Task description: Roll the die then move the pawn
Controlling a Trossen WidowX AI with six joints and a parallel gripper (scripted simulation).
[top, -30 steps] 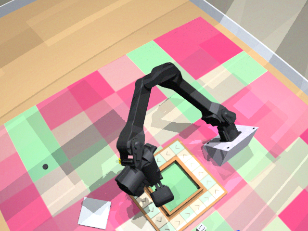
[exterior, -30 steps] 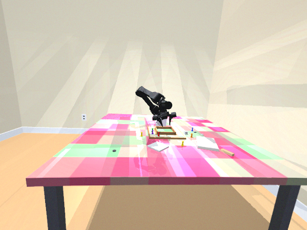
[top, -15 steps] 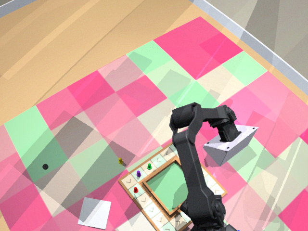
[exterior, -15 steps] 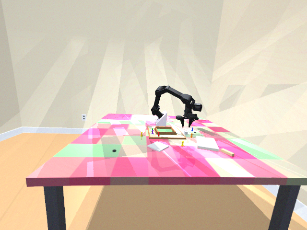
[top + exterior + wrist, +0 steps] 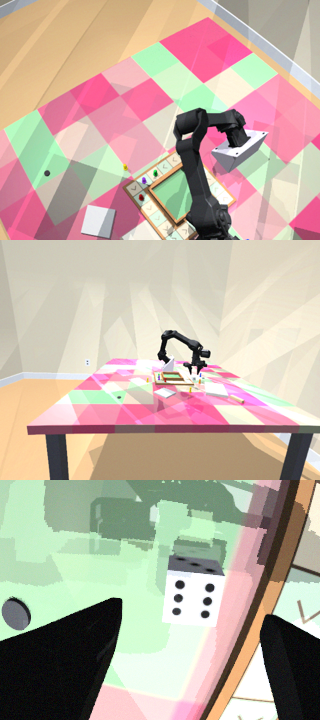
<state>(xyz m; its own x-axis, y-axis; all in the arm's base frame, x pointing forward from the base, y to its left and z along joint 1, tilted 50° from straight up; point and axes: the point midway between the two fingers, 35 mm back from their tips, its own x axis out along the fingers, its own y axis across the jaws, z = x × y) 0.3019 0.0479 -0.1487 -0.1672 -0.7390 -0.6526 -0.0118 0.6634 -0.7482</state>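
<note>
The white die is 30 mm below my gripper tip. Round my gripper tip: green tray: 40 mm behind, 180 mm to the right, 40 mm below; then white slab: 210 mm ahead, 60 mm to the left, 30 mm below; then red pawn: 70 mm ahead, 260 mm to the right, 10 mm below.
</note>
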